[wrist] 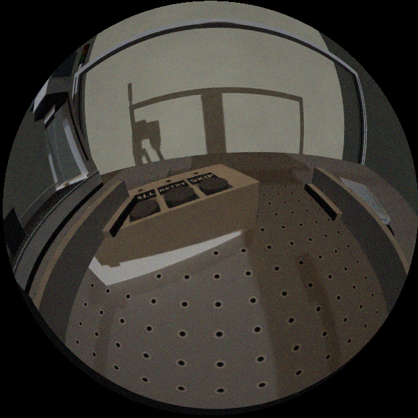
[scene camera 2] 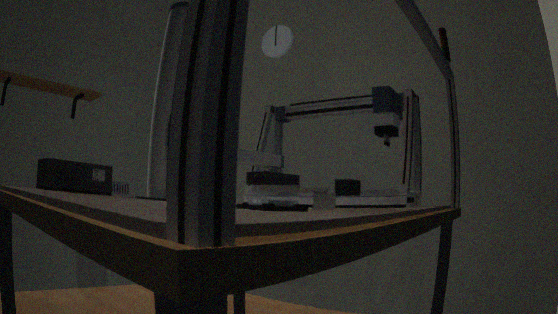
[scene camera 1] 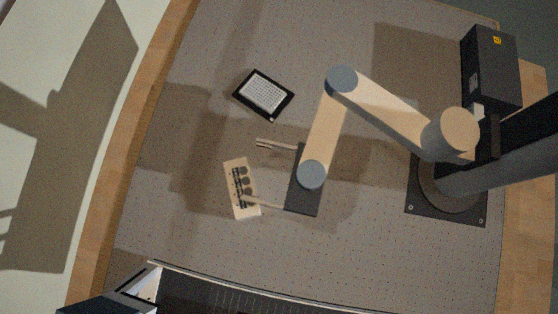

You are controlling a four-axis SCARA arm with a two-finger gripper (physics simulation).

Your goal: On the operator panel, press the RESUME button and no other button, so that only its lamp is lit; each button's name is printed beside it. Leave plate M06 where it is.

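Places are measured from the arm's base along level axes (x ahead, y left, z up), in millimetres.
Pixels of known places: gripper, between the fingertips: (scene camera 2: 314, 189) (scene camera 1: 248, 168); arm's base, origin of its link: (scene camera 1: 448, 175).
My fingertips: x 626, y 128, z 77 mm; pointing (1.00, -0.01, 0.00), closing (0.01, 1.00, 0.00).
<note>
For each thing: its top centre in the pictures, then the offset to it from my fingertips. "*": a spot on its surface instead.
- beige operator panel, a spot on its surface: (scene camera 1: 245, 214) * 124 mm left, 20 mm back, 11 mm down
- Plate M06, centre of its top: (scene camera 2: 271, 200) (scene camera 1: 262, 91) 252 mm right, 24 mm ahead, 38 mm down
- black box, a spot on its surface: (scene camera 2: 75, 176) * 551 mm right, 662 mm back, 4 mm down
The beige operator panel (scene camera 1: 245, 214) (wrist: 215, 217) lies on the table with a row of dark round buttons. In the wrist view the SKIP button (wrist: 214, 186) and RETRY button (wrist: 181, 196) show fully; the CALL button (wrist: 144, 210) is partly behind the left finger. The RESUME name is not readable in any view; that end of the row is hidden by the finger. The small lamps that show are dark. My gripper (scene camera 1: 251, 170) (wrist: 222, 179) is open and empty, one finger over the panel's lower end in scene camera 1. Plate M06 (scene camera 1: 264, 91) (wrist: 364, 195), pale in a black holder, lies apart from the panel.
A black box (scene camera 1: 492, 70) (scene camera 2: 75, 176) stands near the arm's base plate (scene camera 1: 445, 216). A dark conveyor-like unit (scene camera 1: 225, 295) with a pale rim runs along the lower edge in scene camera 1. A gantry-like frame (scene camera 2: 330, 103) stands behind in scene camera 2.
</note>
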